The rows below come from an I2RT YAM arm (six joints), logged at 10 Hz.
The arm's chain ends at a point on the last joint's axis. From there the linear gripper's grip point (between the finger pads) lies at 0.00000 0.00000 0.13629 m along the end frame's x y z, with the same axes.
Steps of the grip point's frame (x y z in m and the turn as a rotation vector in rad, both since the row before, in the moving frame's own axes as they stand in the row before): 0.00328 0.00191 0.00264 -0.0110 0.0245 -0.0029; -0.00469 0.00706 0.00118 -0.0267 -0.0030 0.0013; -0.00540 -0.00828 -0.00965 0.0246 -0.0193 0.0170; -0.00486 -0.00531 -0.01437 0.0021 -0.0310 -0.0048; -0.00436 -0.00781 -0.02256 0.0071 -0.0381 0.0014; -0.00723 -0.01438 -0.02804 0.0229 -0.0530 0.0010; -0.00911 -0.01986 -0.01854 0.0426 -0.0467 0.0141
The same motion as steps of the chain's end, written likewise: -0.00006 0.00042 0.00269 -0.0110 0.0245 -0.0029; -0.00428 0.00342 0.00123 -0.0267 -0.0030 0.0013; -0.00280 -0.00491 -0.00958 0.0246 -0.0193 0.0170; -0.00064 -0.00503 -0.01430 0.0021 -0.0310 -0.0048; 0.00083 -0.00684 -0.02246 0.0071 -0.0381 0.0014; -0.00001 -0.01126 -0.02781 0.0229 -0.0530 0.0010; -0.00279 -0.01401 -0.01827 0.0426 -0.0467 0.0141
